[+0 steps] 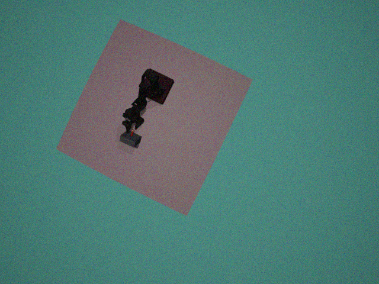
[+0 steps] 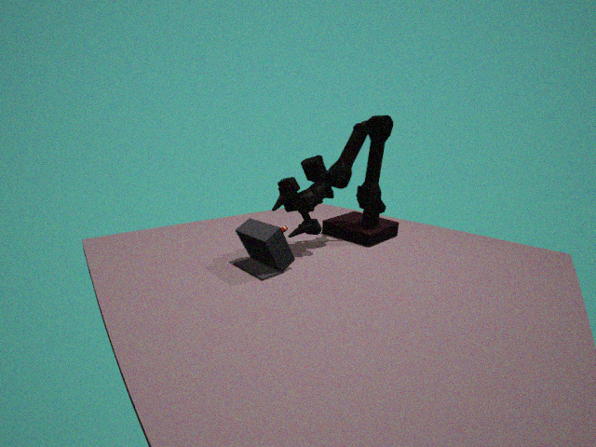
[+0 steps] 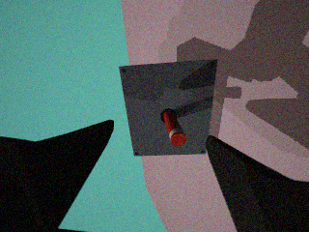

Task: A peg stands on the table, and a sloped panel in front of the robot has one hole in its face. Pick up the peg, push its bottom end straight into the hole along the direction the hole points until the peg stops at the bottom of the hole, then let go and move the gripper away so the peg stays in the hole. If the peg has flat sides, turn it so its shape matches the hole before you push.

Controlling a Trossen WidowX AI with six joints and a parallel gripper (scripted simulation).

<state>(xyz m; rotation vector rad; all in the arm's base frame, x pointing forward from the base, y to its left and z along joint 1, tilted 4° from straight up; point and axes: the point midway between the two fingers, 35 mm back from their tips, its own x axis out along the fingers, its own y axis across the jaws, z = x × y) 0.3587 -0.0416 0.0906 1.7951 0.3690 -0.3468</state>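
The red peg lies 2 cm below my gripper tip, 1 cm to the left of it and 1 cm ahead of it. From my gripper tip the other things lie so: sloped panel: 6 cm ahead, 5 cm below, 1 cm to the left.
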